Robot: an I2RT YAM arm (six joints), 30 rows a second.
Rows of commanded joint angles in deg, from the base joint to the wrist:
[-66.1 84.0 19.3 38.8 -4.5 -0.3]
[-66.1 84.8 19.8 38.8 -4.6 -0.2]
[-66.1 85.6 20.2 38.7 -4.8 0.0]
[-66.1 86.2 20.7 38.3 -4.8 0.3]
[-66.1 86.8 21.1 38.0 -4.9 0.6]
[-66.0 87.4 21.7 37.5 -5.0 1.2]
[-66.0 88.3 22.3 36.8 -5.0 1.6]
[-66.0 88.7 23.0 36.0 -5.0 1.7]
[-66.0 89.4 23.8 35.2 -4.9 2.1]
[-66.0 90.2 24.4 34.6 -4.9 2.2]
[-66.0 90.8 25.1 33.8 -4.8 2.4]
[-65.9 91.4 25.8 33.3 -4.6 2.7]
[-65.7 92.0 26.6 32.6 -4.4 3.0]
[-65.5 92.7 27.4 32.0 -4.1 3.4]
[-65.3 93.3 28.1 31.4 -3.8 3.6]
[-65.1 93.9 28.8 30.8 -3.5 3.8]
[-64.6 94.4 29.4 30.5 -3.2 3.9]
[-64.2 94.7 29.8 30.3 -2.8 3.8]
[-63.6 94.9 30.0 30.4 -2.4 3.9]
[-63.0 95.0 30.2 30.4 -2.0 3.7]
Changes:
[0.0 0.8 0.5 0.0 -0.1 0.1]
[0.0 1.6 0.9 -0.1 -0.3 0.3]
[0.0 2.2 1.4 -0.5 -0.3 0.6]
[0.0 2.8 1.8 -0.8 -0.4 0.9]
[0.1 3.4 2.4 -1.3 -0.5 1.5]
[0.1 4.3 3.0 -2.0 -0.5 1.9]
[0.1 4.7 3.7 -2.8 -0.5 2.0]
[0.1 5.4 4.5 -3.6 -0.4 2.4]
[0.1 6.2 5.1 -4.2 -0.4 2.5]
[0.1 6.8 5.8 -5.0 -0.3 2.7]
[0.2 7.4 6.5 -5.5 -0.1 3.0]
[0.4 8.0 7.3 -6.2 0.1 3.3]
[0.6 8.7 8.1 -6.8 0.4 3.7]
[0.8 9.3 8.8 -7.4 0.7 3.9]
[1.0 9.9 9.5 -8.0 1.0 4.1]
[1.5 10.4 10.1 -8.3 1.3 4.2]
[1.9 10.7 10.5 -8.5 1.7 4.1]
[2.5 10.9 10.7 -8.4 2.1 4.2]
[3.1 11.0 10.9 -8.4 2.5 4.0]

